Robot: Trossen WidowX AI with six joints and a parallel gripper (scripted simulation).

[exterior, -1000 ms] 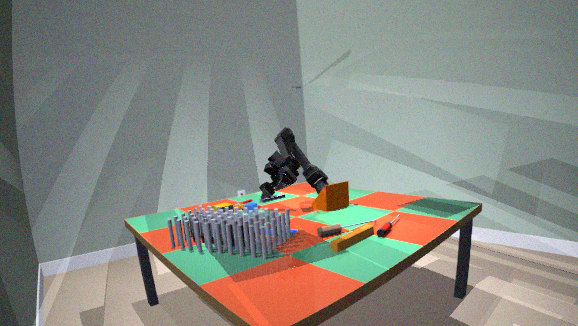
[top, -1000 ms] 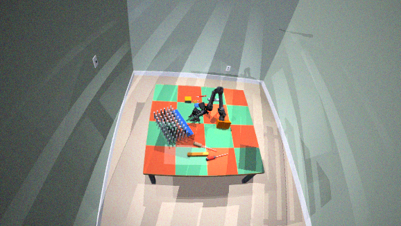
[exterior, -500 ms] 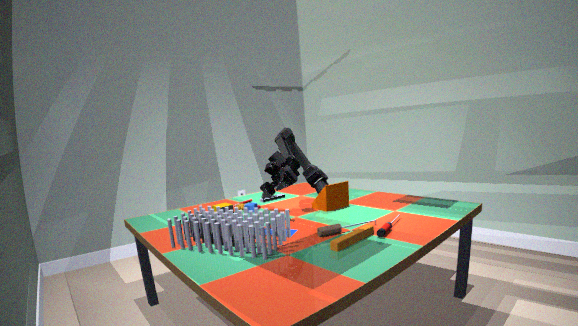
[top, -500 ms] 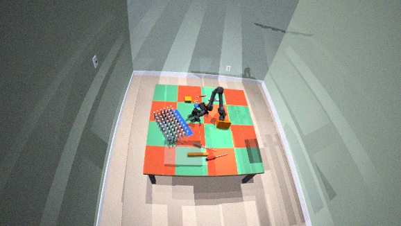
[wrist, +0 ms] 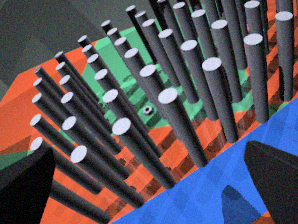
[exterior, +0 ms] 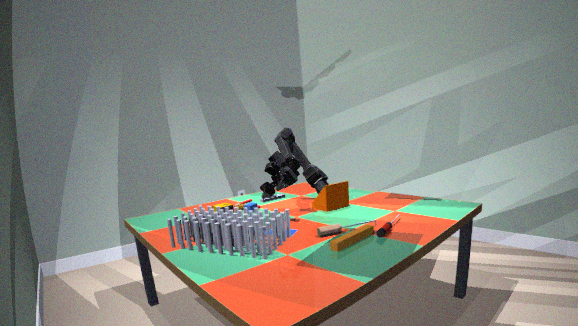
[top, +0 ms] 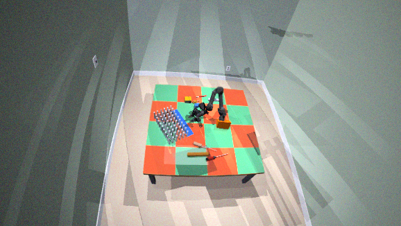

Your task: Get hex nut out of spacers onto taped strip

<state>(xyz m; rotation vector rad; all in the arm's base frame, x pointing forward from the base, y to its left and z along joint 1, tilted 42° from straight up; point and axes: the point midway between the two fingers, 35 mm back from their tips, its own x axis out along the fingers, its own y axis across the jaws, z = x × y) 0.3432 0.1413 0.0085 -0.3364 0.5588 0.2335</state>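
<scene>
Right now the orange level is 150 mm behind my gripper tip, 340 mm to the left of it and 130 mm below it. Round my gripper tip: blue block 70 mm behind, 340 mm to the right, 130 mm below; then yellow block 60 mm ahead, 410 mm to the right, 130 mm below; then blue taped strip 80 mm ahead, 60 mm to the right, 150 mm below.
</scene>
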